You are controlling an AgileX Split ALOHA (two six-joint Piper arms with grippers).
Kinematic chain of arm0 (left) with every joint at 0, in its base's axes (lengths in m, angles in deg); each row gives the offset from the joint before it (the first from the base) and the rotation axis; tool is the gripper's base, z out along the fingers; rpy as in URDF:
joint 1: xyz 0 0 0.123 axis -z
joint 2: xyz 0 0 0 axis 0.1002 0.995 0
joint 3: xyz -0.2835 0.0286 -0.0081 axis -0.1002 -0.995 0
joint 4: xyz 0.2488 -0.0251 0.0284 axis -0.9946 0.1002 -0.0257
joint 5: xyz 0 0 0 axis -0.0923 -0.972 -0.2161
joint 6: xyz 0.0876 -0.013 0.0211 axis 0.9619 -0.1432 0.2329
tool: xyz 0 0 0 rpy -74.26 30.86 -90.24
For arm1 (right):
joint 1: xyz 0 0 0.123 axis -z
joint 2: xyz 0 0 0 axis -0.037 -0.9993 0
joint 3: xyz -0.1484 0.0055 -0.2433 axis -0.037 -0.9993 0
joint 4: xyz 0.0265 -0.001 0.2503 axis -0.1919 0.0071 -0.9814
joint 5: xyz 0 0 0 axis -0.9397 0.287 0.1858
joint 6: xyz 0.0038 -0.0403 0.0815 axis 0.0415 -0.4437 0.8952
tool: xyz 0 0 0 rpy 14.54 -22.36 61.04
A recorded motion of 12 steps. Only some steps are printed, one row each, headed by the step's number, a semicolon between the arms.
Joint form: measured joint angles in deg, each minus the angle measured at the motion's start. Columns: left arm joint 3, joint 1, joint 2, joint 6, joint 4, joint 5; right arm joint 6, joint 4, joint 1, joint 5, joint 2, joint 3.
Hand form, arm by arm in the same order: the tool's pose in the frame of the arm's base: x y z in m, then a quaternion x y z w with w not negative. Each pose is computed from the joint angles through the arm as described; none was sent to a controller.
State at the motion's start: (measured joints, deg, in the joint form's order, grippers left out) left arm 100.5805 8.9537 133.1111 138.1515 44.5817 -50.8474; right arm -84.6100 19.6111 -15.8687 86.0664 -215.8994 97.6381
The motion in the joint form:
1: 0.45 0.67 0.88 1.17 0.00 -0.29; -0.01 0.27 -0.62 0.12 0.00 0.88
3: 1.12 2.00 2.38 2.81 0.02 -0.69; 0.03 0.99 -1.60 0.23 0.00 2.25
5: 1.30 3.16 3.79 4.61 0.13 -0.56; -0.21 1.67 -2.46 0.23 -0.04 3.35
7: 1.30 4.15 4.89 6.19 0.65 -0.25; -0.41 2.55 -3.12 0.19 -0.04 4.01
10: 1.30 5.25 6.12 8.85 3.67 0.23; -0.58 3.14 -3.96 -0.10 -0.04 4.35
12: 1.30 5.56 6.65 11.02 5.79 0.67; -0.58 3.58 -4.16 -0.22 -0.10 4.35
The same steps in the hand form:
1: 0.4282 -0.1492 0.1431 0.49570 0.82717 -0.11272 0.23949; 0.4511 0.1820 0.0307 -0.54400 0.74439 0.33554 0.19330
3: 0.4265 -0.1600 0.1341 0.51747 0.81587 -0.11613 0.23044; 0.4521 0.1903 0.0354 -0.55771 0.73550 0.33040 0.19708
5: 0.4242 -0.1689 0.1238 0.53702 0.80522 -0.11764 0.22225; 0.4524 0.1974 0.0387 -0.57106 0.72674 0.32491 0.20043
7: 0.4216 -0.1766 0.1154 0.55094 0.79673 -0.12036 0.21727; 0.4520 0.2024 0.0406 -0.58288 0.71987 0.31900 0.20067
10: 0.4187 -0.1872 0.1071 0.55801 0.78889 -0.13432 0.21964; 0.4503 0.2088 0.0413 -0.59277 0.71394 0.31426 0.20039
12: 0.4183 -0.1911 0.1039 0.56142 0.78360 -0.14090 0.22566; 0.4495 0.2098 0.0403 -0.59617 0.71282 0.31175 0.19820

